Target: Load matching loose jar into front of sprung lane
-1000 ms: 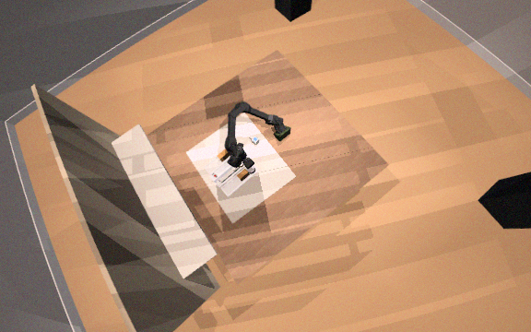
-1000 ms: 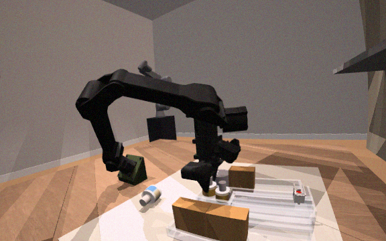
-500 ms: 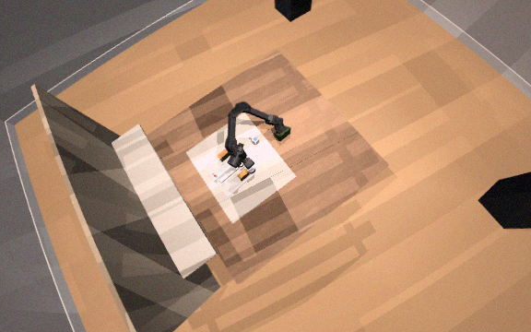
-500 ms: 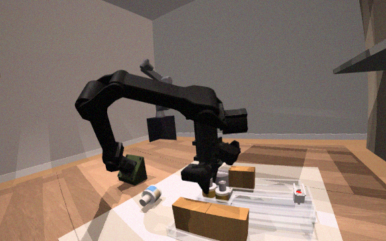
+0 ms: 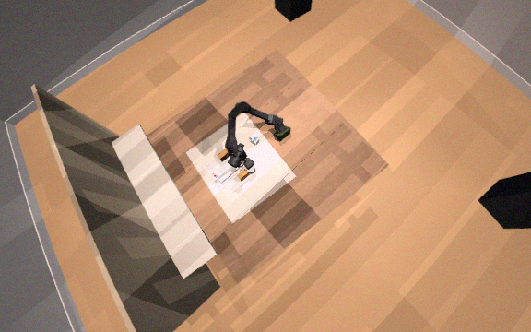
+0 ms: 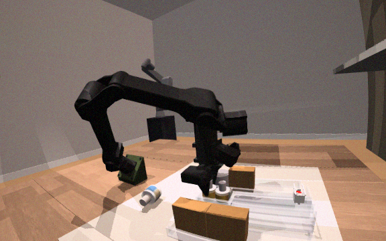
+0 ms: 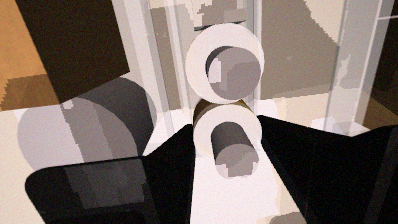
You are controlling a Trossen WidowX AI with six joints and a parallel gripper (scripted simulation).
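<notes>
Now: gripper tip 8 cm to the right of the grey cylinder. From my gripper tip the other things lie so: clear sprung lane 14 cm ahead, 1 cm to the right, 1 cm below.
</notes>
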